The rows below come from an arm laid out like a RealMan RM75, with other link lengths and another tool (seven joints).
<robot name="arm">
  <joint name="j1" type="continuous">
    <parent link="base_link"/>
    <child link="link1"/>
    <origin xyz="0 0 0.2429"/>
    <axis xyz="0 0 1"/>
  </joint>
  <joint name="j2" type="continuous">
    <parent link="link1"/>
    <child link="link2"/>
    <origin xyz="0 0 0" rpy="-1.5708 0 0"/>
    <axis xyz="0 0 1"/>
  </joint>
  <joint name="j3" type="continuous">
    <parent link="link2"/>
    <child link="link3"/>
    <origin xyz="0 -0.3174 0" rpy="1.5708 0 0"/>
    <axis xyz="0 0 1"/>
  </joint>
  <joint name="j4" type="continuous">
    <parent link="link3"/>
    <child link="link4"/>
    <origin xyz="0 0 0" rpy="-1.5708 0 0"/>
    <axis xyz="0 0 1"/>
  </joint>
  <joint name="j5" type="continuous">
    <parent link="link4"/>
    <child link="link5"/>
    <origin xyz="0 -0.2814 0" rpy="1.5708 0 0"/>
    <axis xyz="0 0 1"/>
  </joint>
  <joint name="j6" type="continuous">
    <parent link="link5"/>
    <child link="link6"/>
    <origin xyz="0 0 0" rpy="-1.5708 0 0"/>
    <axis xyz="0 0 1"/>
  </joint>
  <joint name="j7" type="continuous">
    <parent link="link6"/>
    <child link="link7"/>
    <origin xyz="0 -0.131 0" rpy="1.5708 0 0"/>
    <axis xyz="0 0 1"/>
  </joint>
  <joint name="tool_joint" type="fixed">
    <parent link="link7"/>
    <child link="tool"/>
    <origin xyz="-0.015 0.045 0.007" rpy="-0.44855 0 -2.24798"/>
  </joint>
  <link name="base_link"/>
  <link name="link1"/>
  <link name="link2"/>
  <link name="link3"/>
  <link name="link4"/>
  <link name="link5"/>
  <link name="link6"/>
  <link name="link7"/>
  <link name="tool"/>
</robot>
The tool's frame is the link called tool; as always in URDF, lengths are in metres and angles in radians. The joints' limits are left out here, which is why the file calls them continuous.
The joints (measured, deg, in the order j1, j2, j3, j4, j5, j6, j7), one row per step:
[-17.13 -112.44 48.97 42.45 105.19 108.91 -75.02]
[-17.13 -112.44 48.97 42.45 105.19 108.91 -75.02]
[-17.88 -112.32 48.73 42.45 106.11 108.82 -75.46]
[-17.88 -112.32 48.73 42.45 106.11 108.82 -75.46]
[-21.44 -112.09 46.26 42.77 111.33 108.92 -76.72]
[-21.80 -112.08 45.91 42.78 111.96 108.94 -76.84]
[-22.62 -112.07 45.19 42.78 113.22 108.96 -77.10]
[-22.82 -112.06 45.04 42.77 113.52 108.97 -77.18]
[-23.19 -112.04 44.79 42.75 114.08 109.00 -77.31]
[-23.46 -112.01 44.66 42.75 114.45 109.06 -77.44]
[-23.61 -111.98 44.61 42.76 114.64 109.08 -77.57]
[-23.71 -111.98 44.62 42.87 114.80 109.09 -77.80]
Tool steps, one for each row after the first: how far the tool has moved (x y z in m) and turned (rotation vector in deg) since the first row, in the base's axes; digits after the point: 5 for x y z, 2 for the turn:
[0.00000 0.00000 0.00000 0.00 0.00 0.00]
[0.00174 0.00445 0.00102 -0.51 0.71 -0.12]
[0.00174 0.00445 0.00102 -0.51 0.71 -0.12]
[0.00980 0.02428 0.00682 -2.10 4.07 -1.14]
[0.01045 0.02611 0.00742 -2.25 4.43 -1.17]
[0.01229 0.03042 0.00852 -2.53 5.12 -1.29]
[0.01275 0.03144 0.00879 -2.63 5.29 -1.31]
[0.01362 0.03328 0.00923 -2.83 5.61 -1.37]
[0.01440 0.03462 0.00968 -3.03 5.83 -1.44]
[0.01488 0.03543 0.01004 -3.16 5.97 -1.44]
[0.01548 0.03610 0.01034 -3.31 6.13 -1.38]

